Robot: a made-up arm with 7 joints.
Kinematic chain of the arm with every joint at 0, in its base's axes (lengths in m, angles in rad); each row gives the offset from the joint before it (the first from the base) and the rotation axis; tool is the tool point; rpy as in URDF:
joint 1: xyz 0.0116 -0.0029 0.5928 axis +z
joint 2: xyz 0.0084 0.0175 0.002 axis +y
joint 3: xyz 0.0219 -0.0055 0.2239 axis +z
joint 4: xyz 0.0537 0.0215 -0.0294 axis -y
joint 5: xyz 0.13 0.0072 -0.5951 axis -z
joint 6: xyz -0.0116 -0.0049 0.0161 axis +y
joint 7: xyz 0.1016 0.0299 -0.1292 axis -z
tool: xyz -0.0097 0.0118 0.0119 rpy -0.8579 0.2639 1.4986
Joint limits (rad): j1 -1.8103..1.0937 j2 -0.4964..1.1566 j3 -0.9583..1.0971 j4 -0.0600..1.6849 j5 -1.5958..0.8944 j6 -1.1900..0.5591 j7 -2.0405..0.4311
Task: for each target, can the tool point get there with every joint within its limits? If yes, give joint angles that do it. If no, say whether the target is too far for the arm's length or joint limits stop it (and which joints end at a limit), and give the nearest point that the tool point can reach.
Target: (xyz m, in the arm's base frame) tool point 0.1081 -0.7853 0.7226
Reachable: yes | joints -1.3457 0.3883 -0.2470 1.4833 -0.0089 -0.9126 0.2324
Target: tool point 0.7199 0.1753 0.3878
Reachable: yes | joints 0.8062 0.2353 -0.6814 0.9575 -0.3403 0.0644 -0.5197
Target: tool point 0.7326 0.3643 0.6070
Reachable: yes | joints -0.3646 0.0539 0.7948 1.1396 0.4719 0.4184 -0.4359
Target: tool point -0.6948 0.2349 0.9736
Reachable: no: joint limits stop it (at a limit: joint 1, joint 2, joint 3, joint 7) | nearest point -0.5949 0.2763 1.0108 | short by 0.114 m
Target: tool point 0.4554 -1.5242 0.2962
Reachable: no: too far | nearest point 0.2624 -0.8626 0.4268 | short by 0.701 m
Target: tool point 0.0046 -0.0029 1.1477
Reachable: no: joint limits stop it (at a limit: joint 1, joint 2, joint 4, joint 6, joint 7) | nearest point -0.0819 -0.2514 1.3245 | short by 0.317 m
